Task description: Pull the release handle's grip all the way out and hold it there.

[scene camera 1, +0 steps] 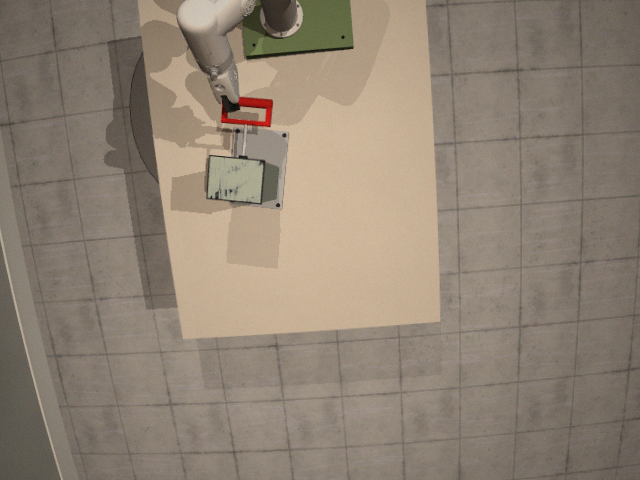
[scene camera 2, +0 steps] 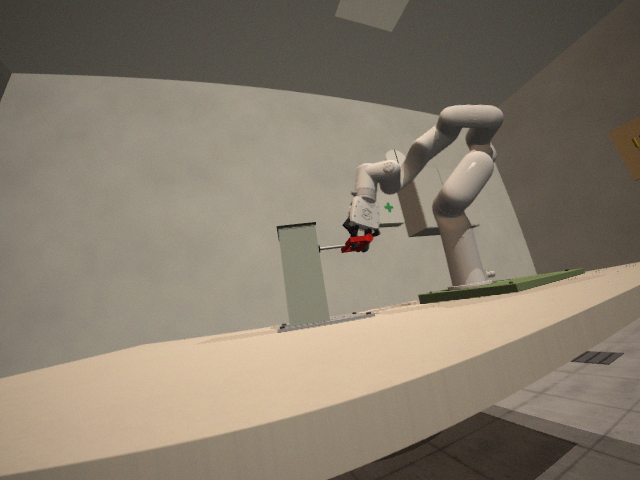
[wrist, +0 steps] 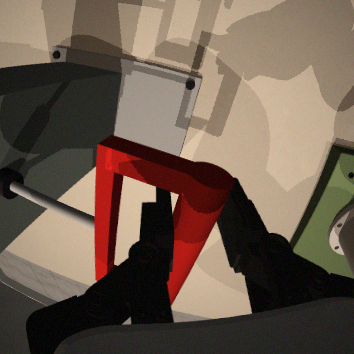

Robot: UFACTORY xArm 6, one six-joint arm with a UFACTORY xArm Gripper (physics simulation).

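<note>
The release handle's red grip (scene camera 1: 247, 122) (scene camera 2: 357, 242) (wrist: 104, 215) is a rectangular frame on the end of a thin metal rod (scene camera 1: 245, 140) (scene camera 2: 331, 248) (wrist: 55, 204). The rod comes out of an upright pale green box (scene camera 1: 235, 179) (scene camera 2: 303, 273). A length of rod shows between box and grip. My gripper (scene camera 1: 231, 106) (wrist: 193, 197) is shut on the grip's round outer bar. In the wrist view one black finger passes through the frame's opening and the other is on the outer side. Part of the bar is hidden behind the inner finger.
The box stands on a grey base plate (scene camera 1: 266, 144) (scene camera 2: 356, 316) (wrist: 150, 105) with dark bolts, on the beige table (scene camera 1: 336, 232) (scene camera 2: 258, 397). The arm's green mounting plate (scene camera 1: 320, 38) (scene camera 2: 460, 297) (wrist: 320, 215) lies on the grip's far side from the box. The table's edge is near the box's left in scene camera 1.
</note>
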